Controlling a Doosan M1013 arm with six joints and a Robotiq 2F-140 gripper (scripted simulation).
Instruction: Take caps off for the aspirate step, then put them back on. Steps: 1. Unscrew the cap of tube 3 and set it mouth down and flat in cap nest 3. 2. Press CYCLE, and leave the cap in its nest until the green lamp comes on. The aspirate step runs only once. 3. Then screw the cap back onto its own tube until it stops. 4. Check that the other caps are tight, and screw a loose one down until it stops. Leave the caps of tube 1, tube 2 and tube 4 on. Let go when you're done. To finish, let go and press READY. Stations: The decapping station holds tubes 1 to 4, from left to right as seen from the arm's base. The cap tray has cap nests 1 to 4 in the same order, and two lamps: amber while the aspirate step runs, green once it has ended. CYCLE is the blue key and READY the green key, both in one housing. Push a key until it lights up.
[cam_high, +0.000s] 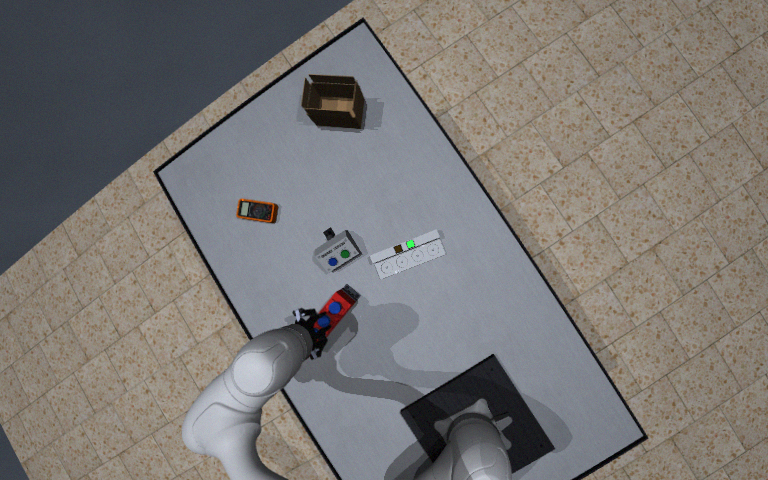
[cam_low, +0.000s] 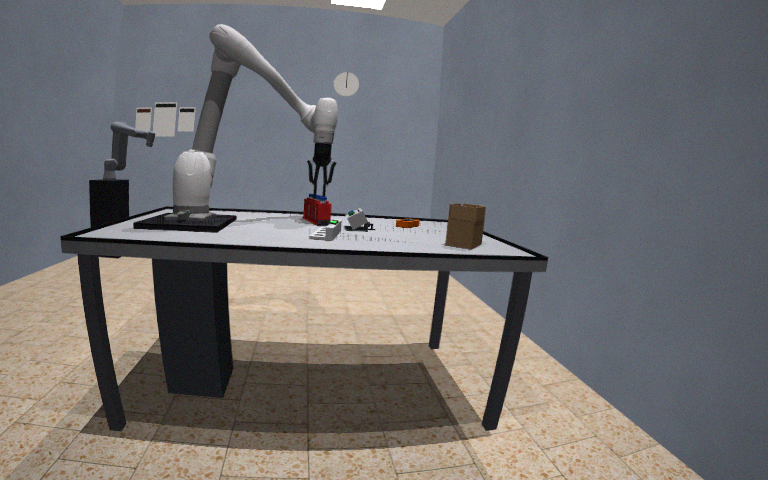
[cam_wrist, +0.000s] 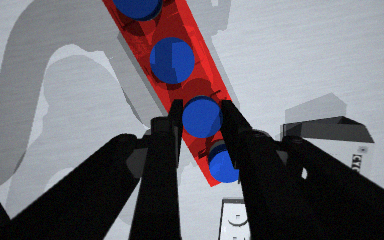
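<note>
My gripper is now 30 mm above the blue cap. From my hand the other things lie so: key housing 160 mm ahead, 120 mm to the right, 90 mm below; green ready key 140 mm to the right, 140 mm ahead, 70 mm below; blue cycle key 140 mm ahead, 100 mm to the right, 70 mm below.
</note>
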